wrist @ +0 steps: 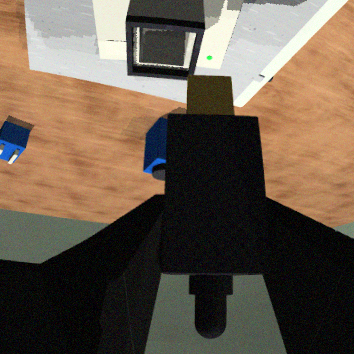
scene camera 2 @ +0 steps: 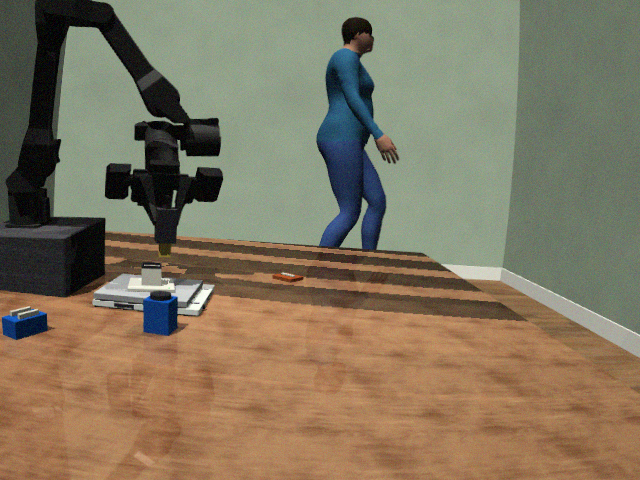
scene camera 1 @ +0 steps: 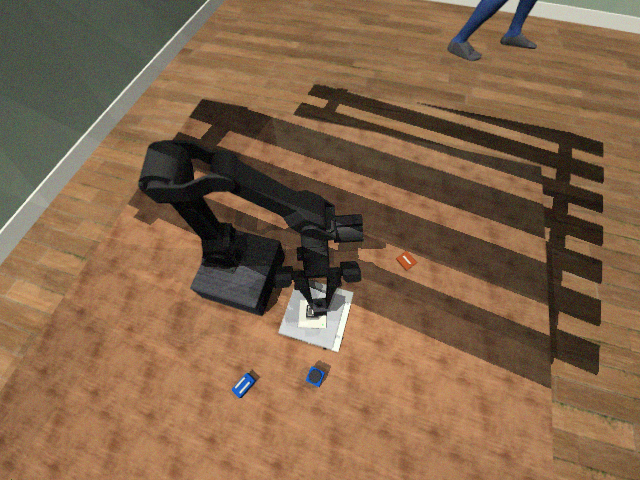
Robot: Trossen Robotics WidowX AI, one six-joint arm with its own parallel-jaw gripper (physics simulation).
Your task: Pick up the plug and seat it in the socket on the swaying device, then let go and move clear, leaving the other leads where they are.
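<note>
My gripper point(scene camera 1: 318, 303) point(scene camera 2: 165, 219) point(wrist: 209, 207) is shut on the plug point(scene camera 2: 164, 235) point(wrist: 212, 155), a black block with a dull yellow tip pointing down. The plug hangs above the device point(scene camera 1: 333, 325) point(scene camera 2: 187, 290) point(wrist: 60, 57), a grey slab on a white base with a cream pad. The upright socket point(scene camera 2: 151, 274) point(wrist: 160, 72) has a black-rimmed opening on top. In scene camera 2, a gap shows between the tip and the socket, with the tip slightly right of it. In the wrist view, the tip appears below and right of the opening. In scene camera 1, the fingers partly cover the socket.
A blue block with a round black top point(scene camera 1: 315, 376) point(scene camera 2: 160, 314) point(wrist: 156, 145) stands near the device. A blue two-pronged block point(scene camera 1: 242, 385) point(scene camera 2: 24, 324) point(wrist: 13, 136) lies left of it. An orange piece point(scene camera 1: 406, 260) point(scene camera 2: 287, 277) lies right of the device. A person point(scene camera 2: 345, 124) stands beyond.
</note>
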